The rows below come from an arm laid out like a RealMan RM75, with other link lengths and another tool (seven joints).
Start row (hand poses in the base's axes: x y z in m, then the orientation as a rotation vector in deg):
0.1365 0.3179 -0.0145 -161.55 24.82 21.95
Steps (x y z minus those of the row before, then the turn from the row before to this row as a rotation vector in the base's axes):
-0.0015 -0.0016 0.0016 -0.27 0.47 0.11
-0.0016 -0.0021 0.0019 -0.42 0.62 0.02
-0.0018 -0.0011 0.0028 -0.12 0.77 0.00
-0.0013 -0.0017 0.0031 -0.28 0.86 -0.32
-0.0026 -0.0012 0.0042 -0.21 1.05 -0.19
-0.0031 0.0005 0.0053 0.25 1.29 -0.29
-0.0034 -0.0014 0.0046 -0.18 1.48 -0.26
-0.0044 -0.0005 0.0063 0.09 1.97 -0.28
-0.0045 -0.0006 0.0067 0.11 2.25 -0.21
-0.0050 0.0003 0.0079 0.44 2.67 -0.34
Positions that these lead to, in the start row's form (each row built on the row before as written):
0.1350 0.3163 -0.0129 -161.81 24.85 22.61
0.1334 0.3142 -0.0110 -162.17 25.08 23.46
0.1316 0.3131 -0.0082 -162.22 25.27 24.55
0.1303 0.3114 -0.0051 -162.30 25.98 25.69
0.1277 0.3102 -0.0009 -162.33 26.52 27.14
0.1246 0.3107 0.0044 -161.84 27.08 28.96
0.1212 0.3093 0.0090 -161.72 27.79 31.02
0.1168 0.3088 0.0153 -161.23 28.51 33.80
0.1123 0.3082 0.0220 -160.66 29.17 37.00
0.1073 0.3085 0.0299 -159.57 29.92 40.78

